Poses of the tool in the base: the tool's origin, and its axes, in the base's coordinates. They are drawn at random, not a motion.
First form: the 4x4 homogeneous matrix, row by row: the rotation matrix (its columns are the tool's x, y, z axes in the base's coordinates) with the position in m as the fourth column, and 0 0 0 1 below. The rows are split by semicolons.
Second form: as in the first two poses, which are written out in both.
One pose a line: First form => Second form
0.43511 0.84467 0.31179 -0.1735; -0.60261 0.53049 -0.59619 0.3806; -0.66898 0.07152 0.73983 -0.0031; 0 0 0 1 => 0.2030 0.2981 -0.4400 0.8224 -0.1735 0.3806 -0.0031
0.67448 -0.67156 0.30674 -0.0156; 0.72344 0.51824 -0.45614 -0.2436; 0.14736 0.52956 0.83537 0.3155; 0 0 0 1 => 0.2832 0.0458 0.4008 0.8701 -0.0156 -0.2436 0.3155
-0.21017 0.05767 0.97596 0.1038; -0.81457 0.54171 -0.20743 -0.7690; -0.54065 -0.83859 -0.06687 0.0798; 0 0 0 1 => -0.2806 0.6743 -0.3878 0.5623 0.1038 -0.7690 0.0798
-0.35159 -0.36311 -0.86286 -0.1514; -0.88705 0.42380 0.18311 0.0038; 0.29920 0.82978 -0.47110 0.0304; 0 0 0 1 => 0.4170 -0.7494 -0.3379 0.3877 -0.1514 0.0038 0.0304
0.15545 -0.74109 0.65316 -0.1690; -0.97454 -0.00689 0.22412 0.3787; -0.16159 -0.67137 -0.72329 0.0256; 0 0 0 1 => -0.6866 0.6247 -0.1790 0.3261 -0.1690 0.3787 0.0256
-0.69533 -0.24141 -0.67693 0.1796; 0.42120 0.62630 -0.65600 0.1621; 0.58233 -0.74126 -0.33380 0.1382; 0 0 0 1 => -0.0552 -0.8148 0.4287 0.3864 0.1796 0.1621 0.1382
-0.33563 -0.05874 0.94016 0.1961; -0.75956 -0.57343 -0.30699 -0.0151; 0.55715 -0.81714 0.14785 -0.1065; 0 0 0 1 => -0.5220 0.3919 -0.7171 0.2443 0.1961 -0.0151 -0.1065
